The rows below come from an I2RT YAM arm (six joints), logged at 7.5 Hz.
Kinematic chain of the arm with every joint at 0, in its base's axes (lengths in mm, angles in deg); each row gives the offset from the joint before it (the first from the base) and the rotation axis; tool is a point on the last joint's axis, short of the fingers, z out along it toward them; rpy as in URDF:
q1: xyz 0 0 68 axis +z
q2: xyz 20 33.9 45.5 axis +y
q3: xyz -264 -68.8 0 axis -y
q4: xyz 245 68.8 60 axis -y
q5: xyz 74 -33.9 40.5 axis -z
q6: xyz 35.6 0 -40.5 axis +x
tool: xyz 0 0 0 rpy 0 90 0
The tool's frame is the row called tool.
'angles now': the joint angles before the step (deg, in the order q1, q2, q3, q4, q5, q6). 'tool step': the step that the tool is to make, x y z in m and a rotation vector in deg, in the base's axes. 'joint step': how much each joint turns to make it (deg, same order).
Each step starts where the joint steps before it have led.
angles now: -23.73 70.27 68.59 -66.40 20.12 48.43
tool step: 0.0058 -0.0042 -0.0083 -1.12 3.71 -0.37
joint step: -0.02 2.29 -0.12 -0.32 2.48 -0.60
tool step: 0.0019 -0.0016 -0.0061 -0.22 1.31 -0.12
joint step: -0.07 0.73 -0.79 0.50 0.71 -0.21
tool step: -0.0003 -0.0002 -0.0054 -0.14 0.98 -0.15
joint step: 0.00 0.14 -1.06 0.37 0.55 -0.02
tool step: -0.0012 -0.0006 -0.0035 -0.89 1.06 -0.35
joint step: -0.08 -0.03 -0.82 0.23 1.27 -0.12
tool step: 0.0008 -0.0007 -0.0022 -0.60 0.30 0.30
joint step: 0.00 0.10 -0.49 0.79 0.55 -0.53
